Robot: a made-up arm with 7 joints. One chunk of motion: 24 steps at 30 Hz.
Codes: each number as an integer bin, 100 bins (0 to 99) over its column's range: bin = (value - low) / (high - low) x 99, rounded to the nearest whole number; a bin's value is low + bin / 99 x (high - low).
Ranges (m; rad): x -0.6..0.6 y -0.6..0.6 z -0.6..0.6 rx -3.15..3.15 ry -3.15..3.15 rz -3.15..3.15
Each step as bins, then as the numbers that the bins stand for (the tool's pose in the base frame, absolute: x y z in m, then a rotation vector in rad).
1 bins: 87 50 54 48 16 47
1 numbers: 0.4545 0.0061 0.0545 -0.0955 -2.1318 -0.1591
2 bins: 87 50 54 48 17 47
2 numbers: 0.4545 0.0061 0.0545 -0.0955 -2.0682 -0.1591
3 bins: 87 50 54 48 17 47
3 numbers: 0.4545 0.0061 0.0545 -0.0955 -2.0682 -0.1591
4 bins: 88 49 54 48 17 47
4 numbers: 0.4667 -0.0061 0.0545 -0.0955 -2.0682 -0.1591
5 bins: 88 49 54 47 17 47
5 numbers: 0.4667 -0.0061 0.0545 -0.1591 -2.0682 -0.1591
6 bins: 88 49 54 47 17 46
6 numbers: 0.4667 -0.0061 0.0545 -0.1591 -2.0682 -0.2227
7 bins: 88 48 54 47 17 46
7 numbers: 0.4667 -0.0182 0.0545 -0.1591 -2.0682 -0.2227
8 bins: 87 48 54 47 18 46
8 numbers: 0.4545 -0.0182 0.0545 -0.1591 -2.0045 -0.2227
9 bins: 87 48 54 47 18 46
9 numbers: 0.4545 -0.0182 0.0545 -0.1591 -2.0045 -0.2227
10 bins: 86 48 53 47 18 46
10 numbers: 0.4424 -0.0182 0.0424 -0.1591 -2.0045 -0.2227
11 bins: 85 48 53 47 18 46
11 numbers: 0.4303 -0.0182 0.0424 -0.1591 -2.0045 -0.2227
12 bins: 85 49 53 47 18 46
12 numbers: 0.4303 -0.0061 0.0424 -0.1591 -2.0045 -0.2227
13 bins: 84 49 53 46 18 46
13 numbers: 0.4182 -0.0061 0.0424 -0.2227 -2.0045 -0.2227
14 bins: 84 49 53 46 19 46
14 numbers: 0.4182 -0.0061 0.0424 -0.2227 -1.9409 -0.2227
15 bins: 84 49 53 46 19 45
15 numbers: 0.4182 -0.0061 0.0424 -0.2227 -1.9409 -0.2864
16 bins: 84 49 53 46 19 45
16 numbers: 0.4182 -0.0061 0.0424 -0.2227 -1.9409 -0.2864
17 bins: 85 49 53 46 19 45
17 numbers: 0.4303 -0.0061 0.0424 -0.2227 -1.9409 -0.2864
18 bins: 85 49 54 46 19 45
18 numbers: 0.4303 -0.0061 0.0545 -0.2227 -1.9409 -0.2864
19 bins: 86 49 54 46 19 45
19 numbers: 0.4424 -0.0061 0.0545 -0.2227 -1.9409 -0.2864
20 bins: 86 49 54 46 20 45
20 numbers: 0.4424 -0.0061 0.0545 -0.2227 -1.8773 -0.2864
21 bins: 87 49 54 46 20 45
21 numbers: 0.4545 -0.0061 0.0545 -0.2227 -1.8773 -0.2864
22 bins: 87 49 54 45 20 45
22 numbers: 0.4545 -0.0061 0.0545 -0.2864 -1.8773 -0.2864
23 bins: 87 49 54 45 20 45
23 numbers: 0.4545 -0.0061 0.0545 -0.2864 -1.8773 -0.2864
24 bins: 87 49 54 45 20 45
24 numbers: 0.4545 -0.0061 0.0545 -0.2864 -1.8773 -0.2864
